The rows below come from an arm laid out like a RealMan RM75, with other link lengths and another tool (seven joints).
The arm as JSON. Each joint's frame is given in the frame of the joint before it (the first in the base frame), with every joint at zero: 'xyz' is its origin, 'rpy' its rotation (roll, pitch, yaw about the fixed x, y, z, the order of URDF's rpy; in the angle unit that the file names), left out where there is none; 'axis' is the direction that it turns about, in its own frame. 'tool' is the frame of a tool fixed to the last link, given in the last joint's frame.
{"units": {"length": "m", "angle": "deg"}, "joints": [
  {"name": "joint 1", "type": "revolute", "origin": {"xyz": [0.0, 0.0, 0.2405]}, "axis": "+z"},
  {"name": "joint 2", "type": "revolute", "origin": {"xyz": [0.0, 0.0, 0.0]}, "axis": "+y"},
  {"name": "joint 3", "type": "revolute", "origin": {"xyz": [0.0, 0.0, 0.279]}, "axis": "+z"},
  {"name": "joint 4", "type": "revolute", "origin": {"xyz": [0.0, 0.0, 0.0]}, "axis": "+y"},
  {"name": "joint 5", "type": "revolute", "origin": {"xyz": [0.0, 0.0, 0.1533]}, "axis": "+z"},
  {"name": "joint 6", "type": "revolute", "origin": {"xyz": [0.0, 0.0, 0.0]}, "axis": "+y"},
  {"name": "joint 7", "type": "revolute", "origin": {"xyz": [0.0, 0.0, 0.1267]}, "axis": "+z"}
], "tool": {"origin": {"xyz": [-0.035, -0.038, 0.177], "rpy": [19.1, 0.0, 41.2]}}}
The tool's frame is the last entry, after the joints.
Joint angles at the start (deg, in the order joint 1, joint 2, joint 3, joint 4, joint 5, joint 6, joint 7):
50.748 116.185 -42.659 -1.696 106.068 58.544 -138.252
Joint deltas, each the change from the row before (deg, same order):
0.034 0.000 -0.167 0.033 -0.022 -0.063 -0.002
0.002 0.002 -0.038 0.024 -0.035 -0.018 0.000
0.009 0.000 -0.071 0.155 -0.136 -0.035 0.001
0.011 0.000 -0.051 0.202 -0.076 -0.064 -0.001
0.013 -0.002 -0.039 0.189 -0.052 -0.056 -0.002
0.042 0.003 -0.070 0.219 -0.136 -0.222 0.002
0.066 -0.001 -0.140 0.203 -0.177 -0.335 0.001
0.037 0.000 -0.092 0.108 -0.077 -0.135 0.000
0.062 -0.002 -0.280 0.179 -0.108 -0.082 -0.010
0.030 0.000 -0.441 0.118 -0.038 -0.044 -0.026
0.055 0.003 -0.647 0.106 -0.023 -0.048 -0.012
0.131 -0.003 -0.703 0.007 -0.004 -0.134 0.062
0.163 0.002 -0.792 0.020 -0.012 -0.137 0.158
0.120 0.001 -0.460 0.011 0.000 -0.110 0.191
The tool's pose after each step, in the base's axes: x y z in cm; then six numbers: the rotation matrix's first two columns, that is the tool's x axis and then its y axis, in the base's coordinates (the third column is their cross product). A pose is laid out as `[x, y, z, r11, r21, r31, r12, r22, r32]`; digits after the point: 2 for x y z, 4 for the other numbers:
[11.29, 55.09, -7.60, 0.2260, -0.5173, -0.8255, -0.9693, -0.2039, -0.1375]
[11.30, 55.08, -7.64, 0.2268, -0.5181, -0.8247, -0.9691, -0.2042, -0.1383]
[11.35, 55.01, -7.80, 0.2284, -0.5215, -0.8221, -0.9689, -0.2043, -0.1396]
[11.43, 54.95, -7.94, 0.2286, -0.5250, -0.8198, -0.9691, -0.2030, -0.1402]
[11.50, 54.90, -8.07, 0.2284, -0.5281, -0.8179, -0.9693, -0.2016, -0.1405]
[11.62, 54.86, -8.27, 0.2299, -0.5325, -0.8146, -0.9694, -0.1992, -0.1434]
[11.77, 54.83, -8.51, 0.2334, -0.5374, -0.8104, -0.9691, -0.1967, -0.1487]
[11.83, 54.80, -8.64, 0.2353, -0.5399, -0.8082, -0.9689, -0.1961, -0.1511]
[11.86, 54.70, -8.88, 0.2399, -0.5444, -0.8038, -0.9679, -0.1980, -0.1548]
[11.88, 54.57, -9.12, 0.2463, -0.5486, -0.7990, -0.9664, -0.2015, -0.1595]
[11.87, 54.41, -9.44, 0.2554, -0.5537, -0.7926, -0.9641, -0.2070, -0.1661]
[11.81, 54.30, -9.72, 0.2656, -0.5580, -0.7862, -0.9615, -0.2132, -0.1735]
[11.74, 54.17, -10.06, 0.2759, -0.5634, -0.7787, -0.9587, -0.2198, -0.1806]
[11.70, 54.11, -10.25, 0.2805, -0.5672, -0.7743, -0.9574, -0.2227, -0.1837]

